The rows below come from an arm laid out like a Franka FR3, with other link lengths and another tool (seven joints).
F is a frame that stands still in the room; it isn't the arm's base.
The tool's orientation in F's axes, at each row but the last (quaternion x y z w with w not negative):
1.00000 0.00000 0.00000 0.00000
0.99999 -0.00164 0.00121 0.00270
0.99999 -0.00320 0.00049 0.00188
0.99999 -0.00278 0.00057 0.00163
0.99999 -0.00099 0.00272 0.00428
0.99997 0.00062 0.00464 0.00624
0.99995 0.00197 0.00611 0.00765
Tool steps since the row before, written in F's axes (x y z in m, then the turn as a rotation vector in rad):
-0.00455 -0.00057 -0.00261 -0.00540 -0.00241 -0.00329
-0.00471 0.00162 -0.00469 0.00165 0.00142 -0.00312
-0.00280 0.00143 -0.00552 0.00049 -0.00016 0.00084
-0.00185 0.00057 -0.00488 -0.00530 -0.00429 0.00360
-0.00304 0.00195 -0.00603 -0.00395 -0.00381 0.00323
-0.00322 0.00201 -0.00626 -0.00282 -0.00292 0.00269
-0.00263 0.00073 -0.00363 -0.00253 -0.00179 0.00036
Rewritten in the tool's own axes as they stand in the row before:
-0.00455 0.00057 0.00261 -0.00540 0.00241 0.00329
-0.00473 -0.00163 0.00467 0.00164 -0.00144 0.00312
-0.00281 -0.00143 0.00551 0.00049 0.00016 -0.00084
-0.00186 -0.00058 0.00488 -0.00527 0.00433 -0.00359
-0.00308 -0.00200 0.00600 -0.00392 0.00385 -0.00322
-0.00328 -0.00209 0.00620 -0.00280 0.00295 -0.00268
-0.00267 -0.00080 0.00359 -0.00253 0.00179 -0.00036

